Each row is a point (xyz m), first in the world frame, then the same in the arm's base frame.
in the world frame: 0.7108 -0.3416 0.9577
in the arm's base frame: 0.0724 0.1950 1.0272
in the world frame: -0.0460 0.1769 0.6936
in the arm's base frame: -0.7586 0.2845 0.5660
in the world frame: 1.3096 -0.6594 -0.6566
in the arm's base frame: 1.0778 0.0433 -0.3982
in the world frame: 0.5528 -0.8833 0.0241
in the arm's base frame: 0.3660 -0.4399 0.1901
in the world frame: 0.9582 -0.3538 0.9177
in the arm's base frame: 0.3031 0.2937 1.0275
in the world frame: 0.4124 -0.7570 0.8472
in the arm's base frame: 0.0134 -0.3188 0.9479
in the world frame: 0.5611 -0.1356 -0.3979
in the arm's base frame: 0.1406 0.1880 -0.3504
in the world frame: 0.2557 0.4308 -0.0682
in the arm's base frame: -0.4416 0.5791 -0.1747
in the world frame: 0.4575 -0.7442 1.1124
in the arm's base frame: -0.0089 -0.2632 1.2104
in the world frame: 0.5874 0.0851 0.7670
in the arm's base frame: -0.1792 0.4993 0.7483
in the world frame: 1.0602 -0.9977 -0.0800
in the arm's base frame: 0.8824 -0.3186 0.1848
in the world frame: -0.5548 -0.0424 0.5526
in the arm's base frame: -1.0802 -0.1546 0.3911
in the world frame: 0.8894 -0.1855 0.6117
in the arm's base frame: 0.2353 0.3839 0.6899
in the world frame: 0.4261 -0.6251 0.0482
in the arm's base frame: 0.1384 -0.2671 0.1493
